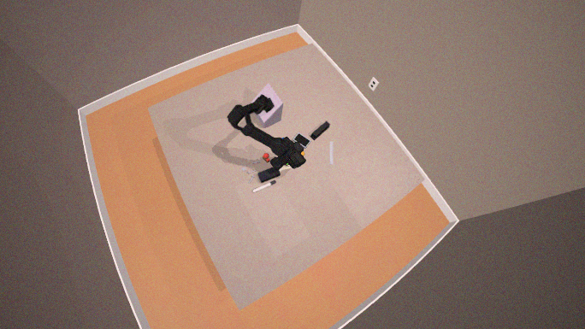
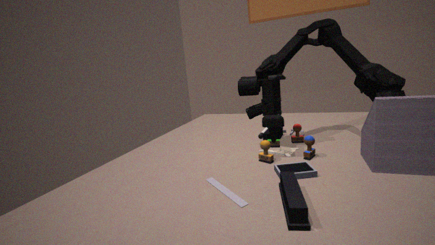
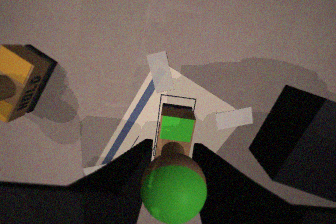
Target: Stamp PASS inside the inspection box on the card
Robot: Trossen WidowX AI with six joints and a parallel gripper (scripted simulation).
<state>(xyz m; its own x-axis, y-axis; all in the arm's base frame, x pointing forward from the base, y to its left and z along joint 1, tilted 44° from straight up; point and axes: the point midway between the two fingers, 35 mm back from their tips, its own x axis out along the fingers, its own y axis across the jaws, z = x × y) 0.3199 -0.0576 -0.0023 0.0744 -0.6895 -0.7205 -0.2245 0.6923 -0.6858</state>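
My gripper tip is 2 cm past the card and 3 cm above it. The rest, counted from my gripper tip: green stamp right at my gripper tip; orange stamp 10 cm to the left, 1 cm below; red stamp 7 cm behind, 9 cm to the right, 1 cm below.
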